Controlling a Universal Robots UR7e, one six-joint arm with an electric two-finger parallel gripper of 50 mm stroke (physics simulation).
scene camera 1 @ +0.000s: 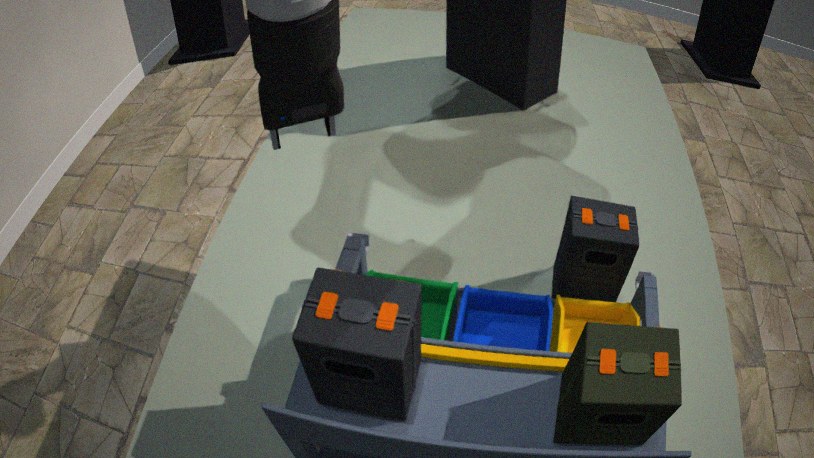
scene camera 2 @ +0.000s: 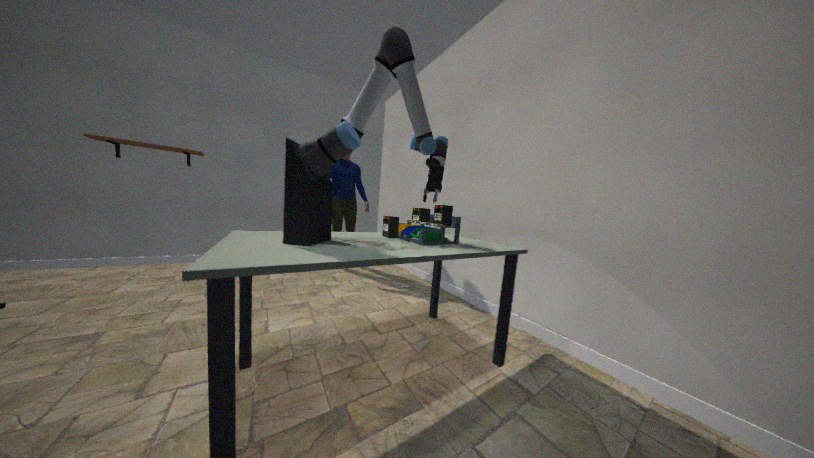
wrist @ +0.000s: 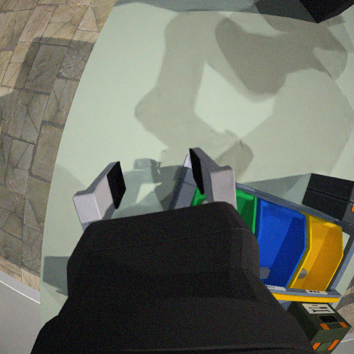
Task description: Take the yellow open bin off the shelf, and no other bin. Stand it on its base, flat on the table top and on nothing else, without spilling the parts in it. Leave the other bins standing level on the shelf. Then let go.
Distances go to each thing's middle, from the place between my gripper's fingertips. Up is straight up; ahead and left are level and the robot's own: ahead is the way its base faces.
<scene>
My hand is 190 mm above the green bin [scene camera 1: 438, 298], 100 mm to the right of it and 100 mm short of it. From my hand the other things lie so: blue bin [scene camera 1: 487, 317]: 210 mm to the left, 190 mm below, 120 mm ahead; then yellow strip [scene camera 1: 427, 351]: 200 mm to the left, 180 mm ahead, 120 mm below; then yellow open bin [scene camera 1: 570, 315]: 320 mm to the left, 190 mm below, 140 mm ahead.
</scene>
